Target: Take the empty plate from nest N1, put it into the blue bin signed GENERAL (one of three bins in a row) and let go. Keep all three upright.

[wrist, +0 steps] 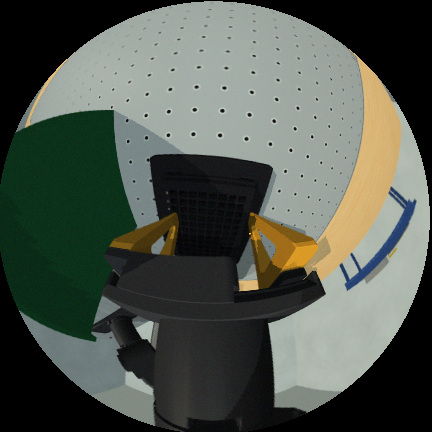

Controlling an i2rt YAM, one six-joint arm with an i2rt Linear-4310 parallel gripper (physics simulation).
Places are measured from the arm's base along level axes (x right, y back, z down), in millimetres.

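Pixels of known places: gripper, fingertip midpoint: (213, 217); arm's base, link origin: (117, 317).
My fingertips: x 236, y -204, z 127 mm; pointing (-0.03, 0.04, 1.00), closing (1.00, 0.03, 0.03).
For each thing: its top centre in the pictures, then the offset to it from my fingertips. "*": a spot on its surface instead. Level surfaces: height alone.
- black block, top centre: (205, 227) dx -10, dy +22, dz +8 mm
- large dark green surface, surface spot: (60, 210) * dx -114, dy -62, dz -69 mm
- grey perforated table top, surface height: dz +22 mm
My gripper (213, 217) is open in the wrist view. Its two orange fingers stand apart, one at each side of a black holder-like block. The black block (212, 162) lies at the middle of the view and carries a black grid of small square wells (212, 207), which looks like a plate. The fingertips overlap its left and right sides in the view; whether they touch it I cannot tell. The lower end of the grid is hidden behind the gripper body. No N1 label shows. The blue bin signed GENERAL does not show.
A large dark green surface (60, 210) fills the left side, close to the black block. A grey perforated table top (235, 110) has a light wooden edge (380, 130) on the right. A blue frame (385, 245) stands beyond that edge. A black arm part (215, 365) shows at the bottom.
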